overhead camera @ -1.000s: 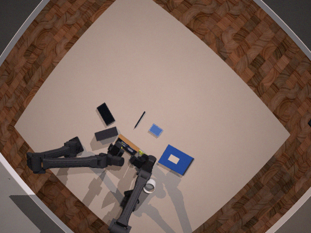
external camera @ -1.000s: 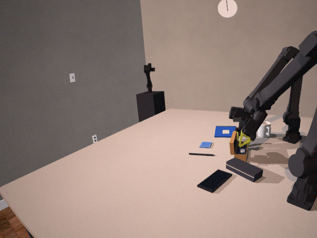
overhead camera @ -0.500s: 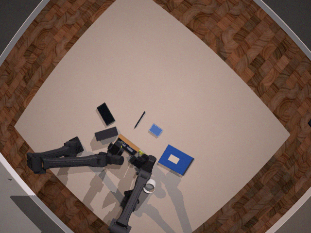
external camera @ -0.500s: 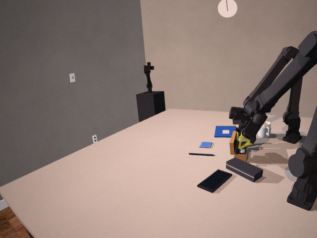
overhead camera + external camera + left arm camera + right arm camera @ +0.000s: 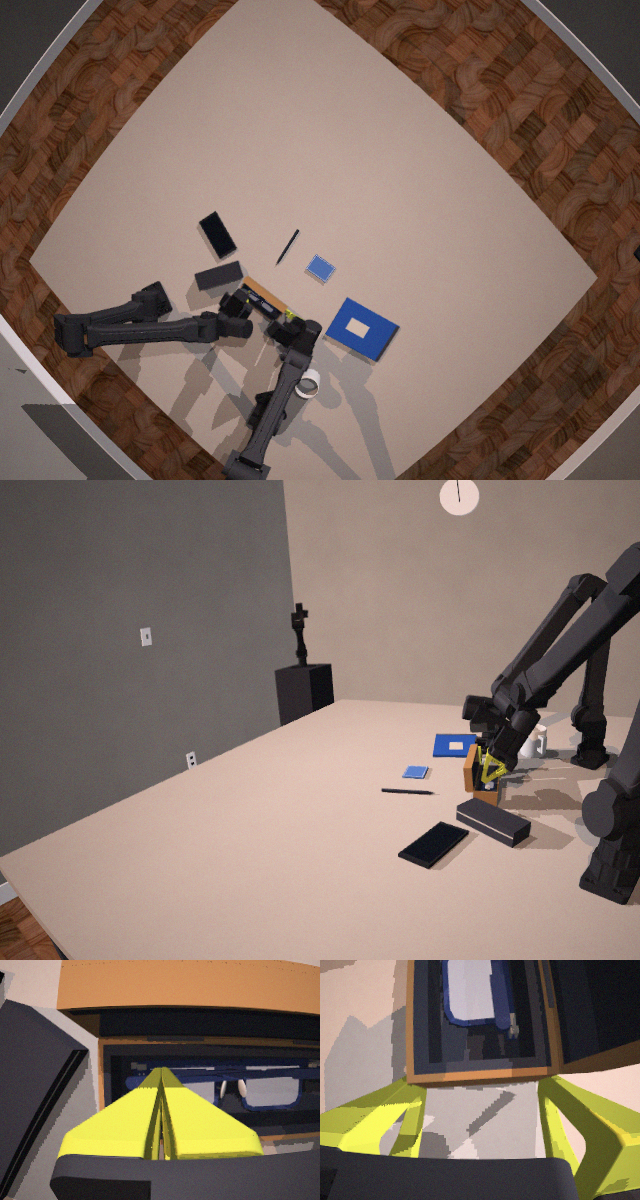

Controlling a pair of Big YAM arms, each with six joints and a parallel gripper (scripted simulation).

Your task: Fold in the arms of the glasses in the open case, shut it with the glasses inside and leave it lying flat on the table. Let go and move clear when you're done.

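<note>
Right now my left hand is 3 cm short of the glasses case, 5 cm to the left of it and 1 cm above it. Also, from my left hand: white mug: 10 cm behind, 36 cm to the right, 2 cm below; then black box: 4 cm behind, 12 cm to the left, 4 cm below.
</note>
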